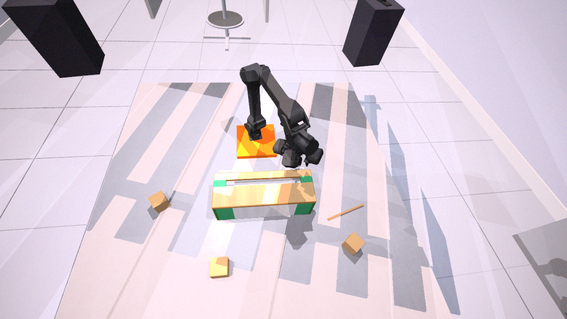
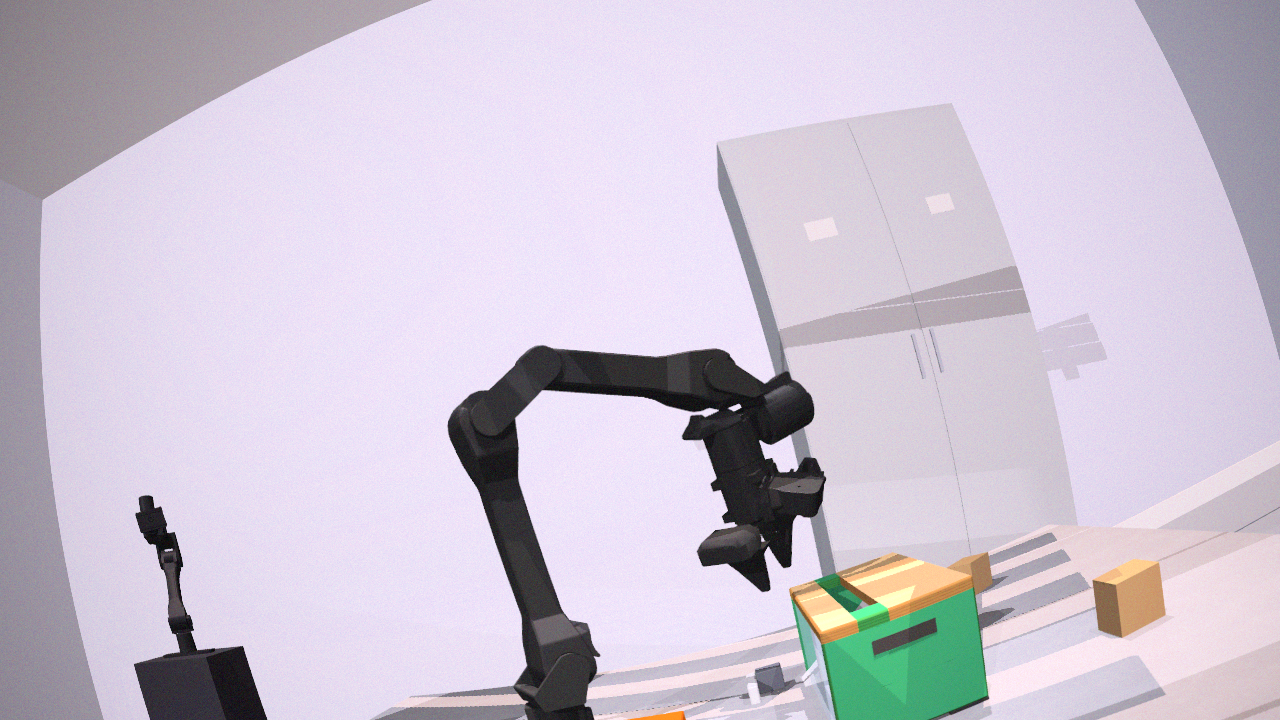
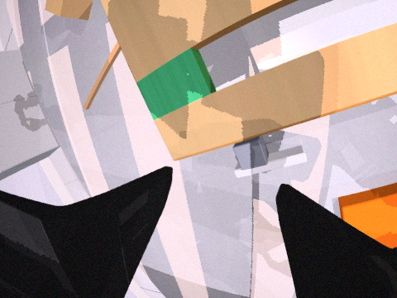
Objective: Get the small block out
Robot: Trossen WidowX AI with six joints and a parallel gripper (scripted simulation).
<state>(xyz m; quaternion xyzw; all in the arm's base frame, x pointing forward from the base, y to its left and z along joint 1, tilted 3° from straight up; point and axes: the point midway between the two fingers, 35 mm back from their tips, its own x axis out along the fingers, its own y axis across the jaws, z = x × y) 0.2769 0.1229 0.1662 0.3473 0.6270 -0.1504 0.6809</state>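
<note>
Right now my gripper tip is 130 mm above the grey block, 30 mm past it and 20 mm to the right of it. From my gripper tip the other things lie so: thin stick: 190 mm ahead, 170 mm to the left, 150 mm below; box: 160 mm to the right, 90 mm below, 20 mm ahead.
</note>
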